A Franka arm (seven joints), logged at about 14 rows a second.
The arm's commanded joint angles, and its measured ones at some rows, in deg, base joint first. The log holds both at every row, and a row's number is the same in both.
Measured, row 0:
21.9, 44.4, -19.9, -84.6, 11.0, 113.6, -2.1
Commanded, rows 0 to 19:
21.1, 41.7, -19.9, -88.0, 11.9, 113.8, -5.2
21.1, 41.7, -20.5, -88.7, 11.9, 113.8, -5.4
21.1, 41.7, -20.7, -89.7, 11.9, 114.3, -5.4
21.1, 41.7, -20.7, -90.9, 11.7, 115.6, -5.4
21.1, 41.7, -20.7, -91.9, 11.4, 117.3, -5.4
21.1, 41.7, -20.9, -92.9, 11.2, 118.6, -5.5
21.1, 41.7, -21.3, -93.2, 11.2, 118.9, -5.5
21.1, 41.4, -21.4, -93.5, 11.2, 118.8, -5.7
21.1, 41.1, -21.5, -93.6, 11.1, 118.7, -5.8
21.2, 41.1, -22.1, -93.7, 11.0, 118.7, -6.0
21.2, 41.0, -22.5, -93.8, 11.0, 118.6, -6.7
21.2, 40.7, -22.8, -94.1, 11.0, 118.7, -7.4
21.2, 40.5, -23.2, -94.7, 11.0, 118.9, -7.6
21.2, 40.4, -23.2, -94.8, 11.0, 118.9, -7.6
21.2, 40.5, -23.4, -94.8, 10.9, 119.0, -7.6
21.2, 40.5, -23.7, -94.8, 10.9, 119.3, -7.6
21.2, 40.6, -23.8, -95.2, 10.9, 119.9, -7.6
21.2, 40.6, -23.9, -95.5, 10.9, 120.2, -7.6
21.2, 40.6, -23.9, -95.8, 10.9, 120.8, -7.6
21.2, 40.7, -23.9, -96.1, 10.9, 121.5, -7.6
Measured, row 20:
20.9, 42.8, -23.7, -93.1, 11.0, 119.5, -6.5
